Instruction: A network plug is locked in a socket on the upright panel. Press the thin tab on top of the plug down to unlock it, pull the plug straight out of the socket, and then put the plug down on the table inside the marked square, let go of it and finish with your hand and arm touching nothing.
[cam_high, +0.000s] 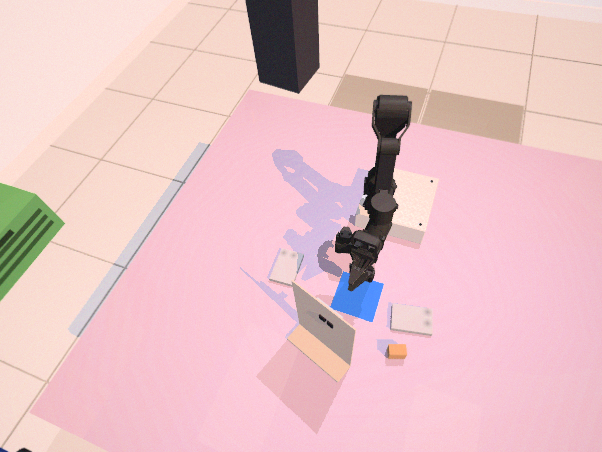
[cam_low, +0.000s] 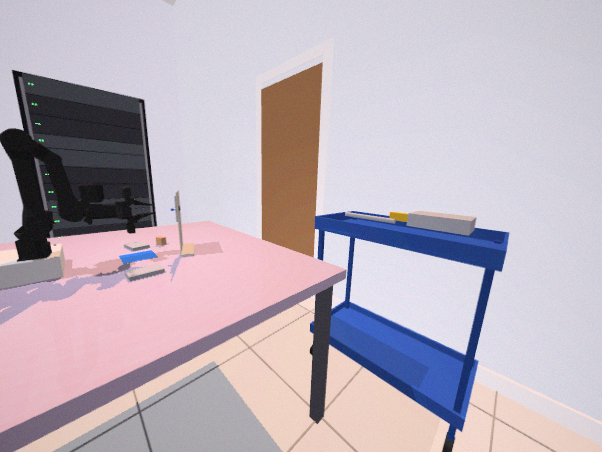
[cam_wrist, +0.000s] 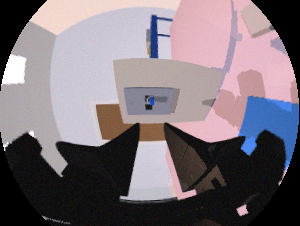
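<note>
My gripper tip is 80 mm short of the network plug and 20 mm to the left of it. Also, from my gripper tip: blue marked square: 200 mm below, 70 mm behind; then upright panel: 100 mm ahead, 80 mm below, 20 mm to the right; then small orange block: 180 mm below, 150 mm to the left, 30 mm ahead.
</note>
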